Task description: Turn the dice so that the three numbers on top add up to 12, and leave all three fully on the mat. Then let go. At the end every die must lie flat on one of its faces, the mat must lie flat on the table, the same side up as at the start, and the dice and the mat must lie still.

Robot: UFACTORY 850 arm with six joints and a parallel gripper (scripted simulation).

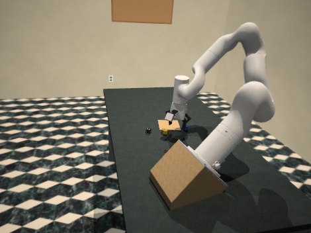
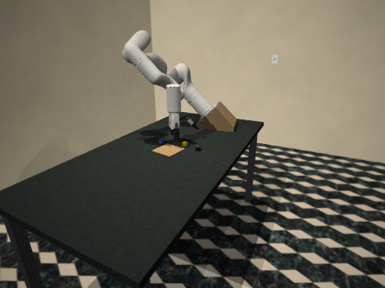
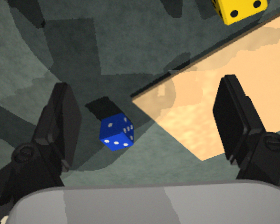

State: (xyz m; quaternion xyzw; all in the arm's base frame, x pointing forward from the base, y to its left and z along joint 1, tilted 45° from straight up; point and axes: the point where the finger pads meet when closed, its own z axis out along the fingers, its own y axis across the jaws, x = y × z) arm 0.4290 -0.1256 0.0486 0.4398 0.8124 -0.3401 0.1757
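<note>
Now: the yellow die 2 cm ahead of my hand, 7 cm to the left of it and 4 cm below it. Round my hand: tan mat (10 cm ahead, 5 cm below); blue die (2 cm ahead, 8 cm to the right, 4 cm below); black die (7 cm ahead, 17 cm to the left, 4 cm below).
</note>
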